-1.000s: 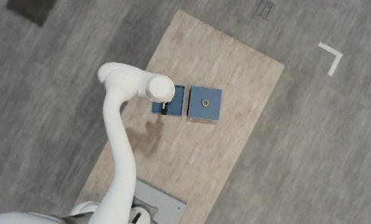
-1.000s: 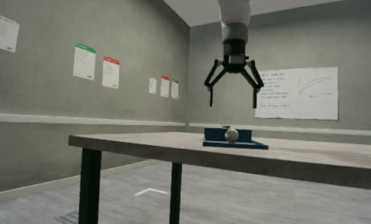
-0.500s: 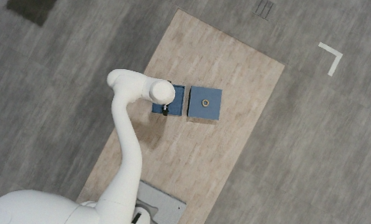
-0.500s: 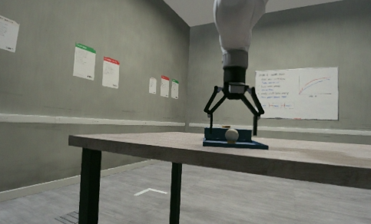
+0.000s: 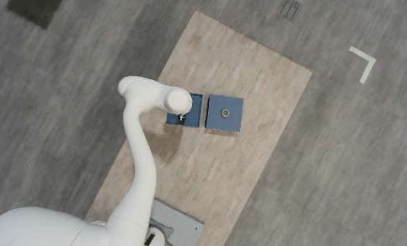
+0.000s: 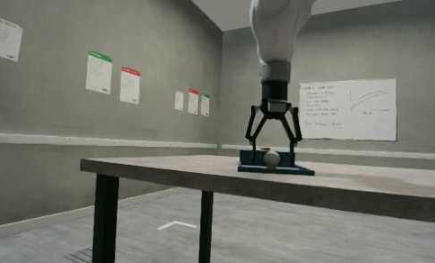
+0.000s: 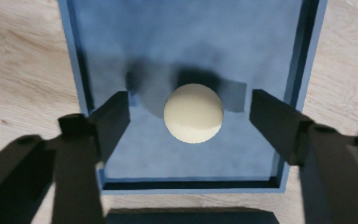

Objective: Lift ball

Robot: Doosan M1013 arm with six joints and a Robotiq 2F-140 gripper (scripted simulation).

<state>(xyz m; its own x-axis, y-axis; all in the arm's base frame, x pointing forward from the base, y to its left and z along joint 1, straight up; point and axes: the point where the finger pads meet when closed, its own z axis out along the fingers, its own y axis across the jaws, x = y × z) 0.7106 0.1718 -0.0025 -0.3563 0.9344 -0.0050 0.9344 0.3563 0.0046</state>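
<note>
Now: hand 30 mm above the shallow blue tray. Round my hand: ball right at my hand.
</note>
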